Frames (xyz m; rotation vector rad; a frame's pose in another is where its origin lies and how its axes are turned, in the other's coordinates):
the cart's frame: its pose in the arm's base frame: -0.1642 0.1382 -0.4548 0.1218 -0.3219 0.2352
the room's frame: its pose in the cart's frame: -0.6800 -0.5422 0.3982 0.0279 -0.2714 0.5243
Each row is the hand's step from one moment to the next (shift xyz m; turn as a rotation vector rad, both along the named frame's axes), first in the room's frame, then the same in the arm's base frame.
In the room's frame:
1: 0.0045 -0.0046 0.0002 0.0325 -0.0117 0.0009
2: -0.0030 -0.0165 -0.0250 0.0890 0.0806 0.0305
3: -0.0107 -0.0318 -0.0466 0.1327 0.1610 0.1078
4: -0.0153 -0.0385 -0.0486 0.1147 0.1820 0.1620
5: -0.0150 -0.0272 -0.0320 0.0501 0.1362 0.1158
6: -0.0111 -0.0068 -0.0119 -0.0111 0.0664 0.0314
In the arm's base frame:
1: 0.0055 -0.0007 0.0033 0.0257 0.0108 0.0205
2: 0.0215 -0.0067 -0.0199 -0.0180 0.1045 0.0640
3: 0.0380 -0.0163 -0.0399 -0.0845 0.1677 0.1410
4: 0.0408 -0.0234 -0.0432 -0.1353 0.1564 0.1725
5: 0.0253 -0.0198 -0.0310 -0.1188 0.0969 0.1047
6: 0.0041 -0.0083 -0.0150 -0.0656 0.0331 0.0107

